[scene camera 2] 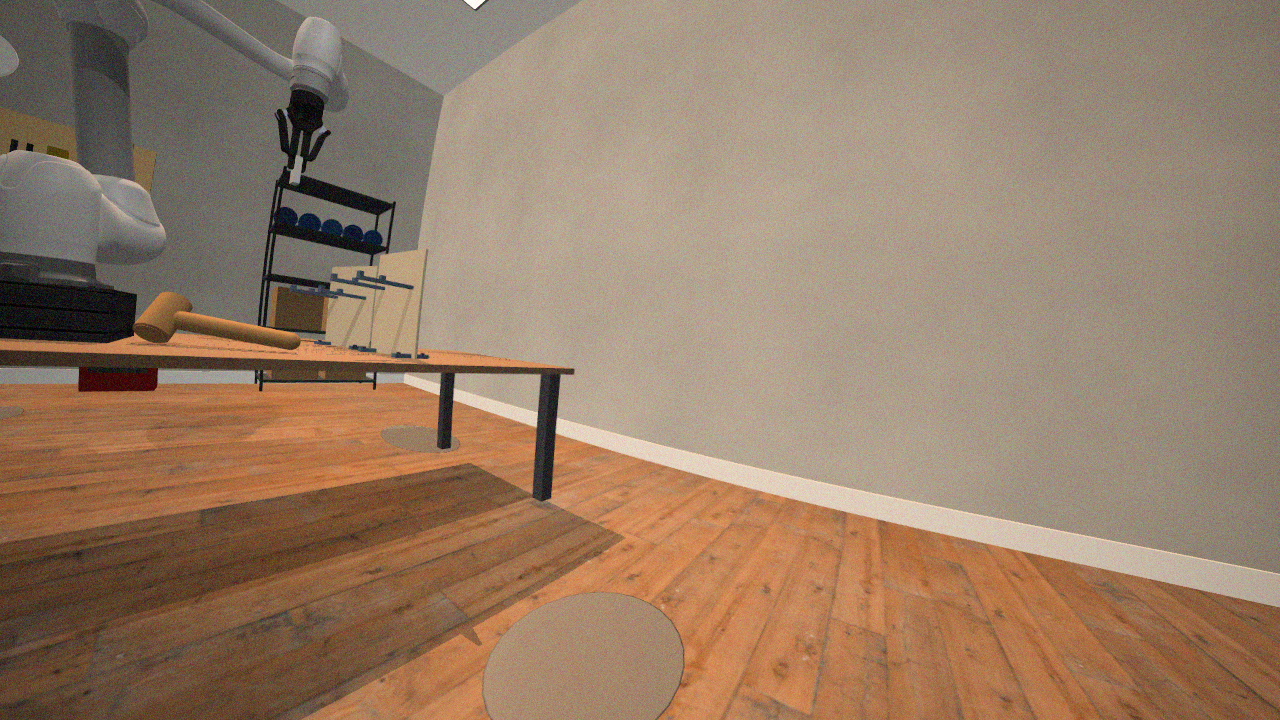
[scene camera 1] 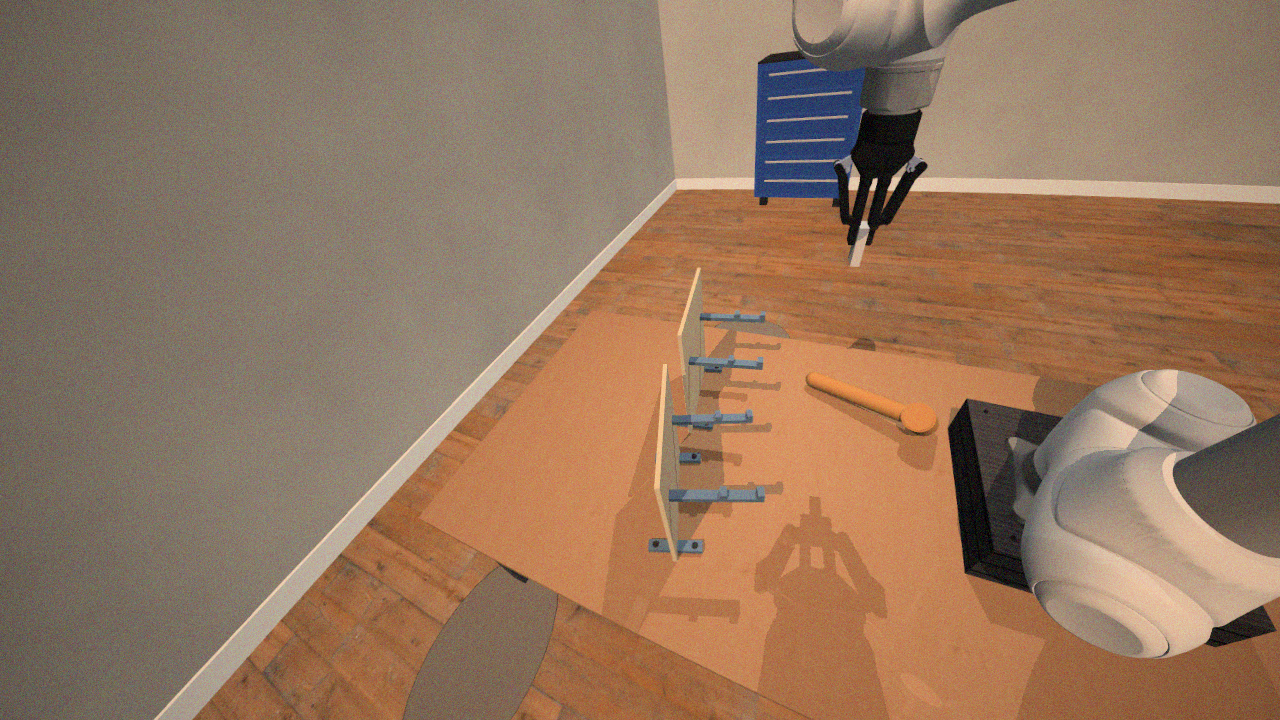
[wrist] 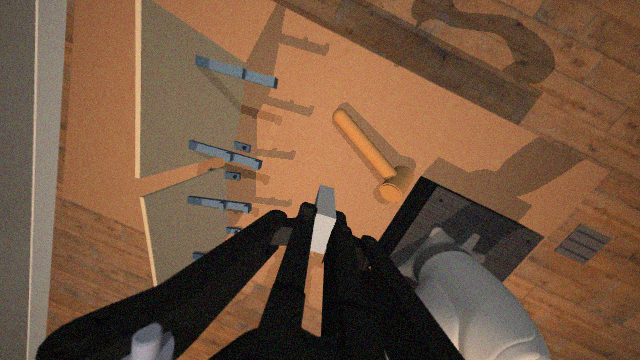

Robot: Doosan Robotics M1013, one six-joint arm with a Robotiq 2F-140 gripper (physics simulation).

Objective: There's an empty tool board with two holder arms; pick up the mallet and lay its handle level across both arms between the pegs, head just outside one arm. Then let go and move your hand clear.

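Note:
The orange wooden mallet lies on the table between the boards and the robot's base, its head on the base side and its handle end toward the boards. Two upright tool boards stand side by side, each with two blue holder arms, such as one near arm and one far arm. No mallet rests on any of the arms. My gripper is shut and empty, high above the table and well above the mallet.
The robot's black base block stands close beside the mallet's head. A grey wall rises behind the boards. A blue drawer cabinet and a black shelf rack stand off the table.

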